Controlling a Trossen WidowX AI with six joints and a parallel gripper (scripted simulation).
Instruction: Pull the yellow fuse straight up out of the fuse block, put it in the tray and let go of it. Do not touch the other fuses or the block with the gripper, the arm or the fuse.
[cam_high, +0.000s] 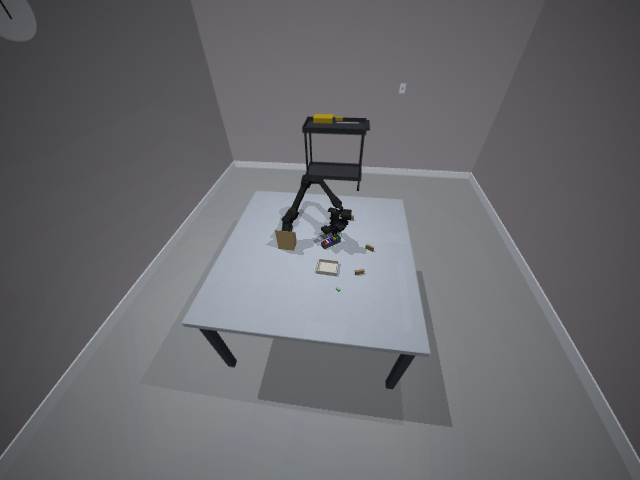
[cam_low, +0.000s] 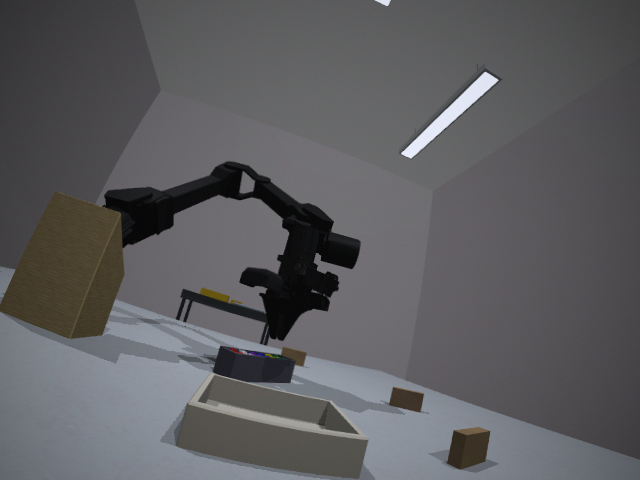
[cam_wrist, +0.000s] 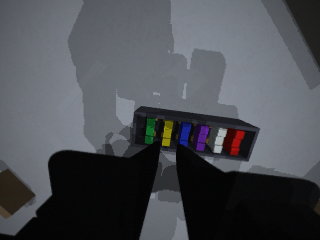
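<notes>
The yellow fuse is 4 cm below my gripper tip. From my gripper tip the other things lie so: tray 24 cm to the right, 7 cm below, 5 cm behind.
</notes>
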